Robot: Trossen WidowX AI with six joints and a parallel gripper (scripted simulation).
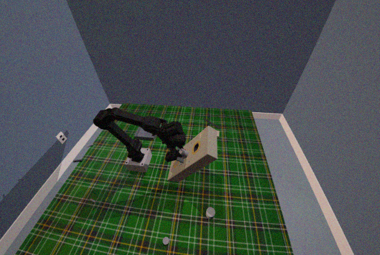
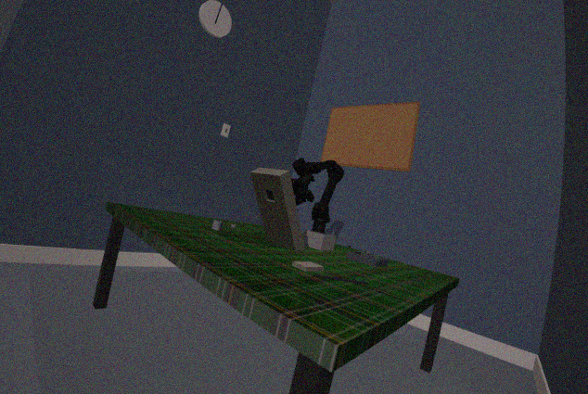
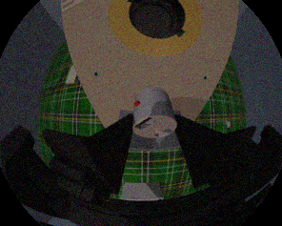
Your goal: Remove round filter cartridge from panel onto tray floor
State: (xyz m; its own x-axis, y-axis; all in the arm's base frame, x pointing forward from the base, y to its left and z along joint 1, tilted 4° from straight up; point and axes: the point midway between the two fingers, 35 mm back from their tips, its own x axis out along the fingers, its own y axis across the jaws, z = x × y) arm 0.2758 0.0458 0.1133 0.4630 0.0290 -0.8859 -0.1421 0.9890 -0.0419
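Right now my gripper tip is 10 mm past the grey flap and 30 mm above it. Round my gripper tip: tan service panel: 40 mm ahead, 10 mm to the left, 20 mm below; flat white pad: 140 mm ahead, 340 mm to the left, 170 mm below; round filter cartridge: right at my gripper tip.
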